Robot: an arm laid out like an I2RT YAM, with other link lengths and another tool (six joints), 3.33 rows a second.
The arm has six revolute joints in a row. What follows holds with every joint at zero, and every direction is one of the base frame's.
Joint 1 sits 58.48 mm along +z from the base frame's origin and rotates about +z.
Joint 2 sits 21.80 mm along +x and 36.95 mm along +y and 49.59 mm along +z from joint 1 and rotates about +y.
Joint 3 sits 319.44 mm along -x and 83.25 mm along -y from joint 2 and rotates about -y.
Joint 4 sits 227.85 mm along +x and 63.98 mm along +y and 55.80 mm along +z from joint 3 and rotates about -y.
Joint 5 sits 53.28 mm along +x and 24.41 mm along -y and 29.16 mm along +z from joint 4 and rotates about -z.
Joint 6 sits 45.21 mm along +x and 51.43 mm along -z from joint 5 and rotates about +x.
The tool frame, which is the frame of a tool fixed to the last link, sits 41.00 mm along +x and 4.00 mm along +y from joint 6; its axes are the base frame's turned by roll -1.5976, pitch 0.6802 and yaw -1.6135 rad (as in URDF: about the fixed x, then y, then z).
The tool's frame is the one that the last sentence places.
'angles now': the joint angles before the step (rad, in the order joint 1, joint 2, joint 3, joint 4, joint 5, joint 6). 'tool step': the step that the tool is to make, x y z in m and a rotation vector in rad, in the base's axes. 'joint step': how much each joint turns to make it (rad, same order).
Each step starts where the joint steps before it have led.
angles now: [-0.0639, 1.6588, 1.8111, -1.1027, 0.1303, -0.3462]
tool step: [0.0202, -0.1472, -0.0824, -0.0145, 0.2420, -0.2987]
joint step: [-0.3774, 0.2468, -0.0002, 0.0319, 0.0270, -0.1042]
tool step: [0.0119, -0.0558, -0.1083, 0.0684, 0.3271, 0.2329]
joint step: [-0.1036, 0.2716, -0.0078, 0.0107, 0.0016, -0.3516]
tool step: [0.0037, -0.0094, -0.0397, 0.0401, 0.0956, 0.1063]
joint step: [-0.0122, 0.0962, 0.0004, 0.0126, 0.0046, -0.1210]
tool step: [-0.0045, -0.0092, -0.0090, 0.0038, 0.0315, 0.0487]
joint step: [-0.0206, 0.0218, 0.0001, 0.0049, 0.0106, -0.0708]
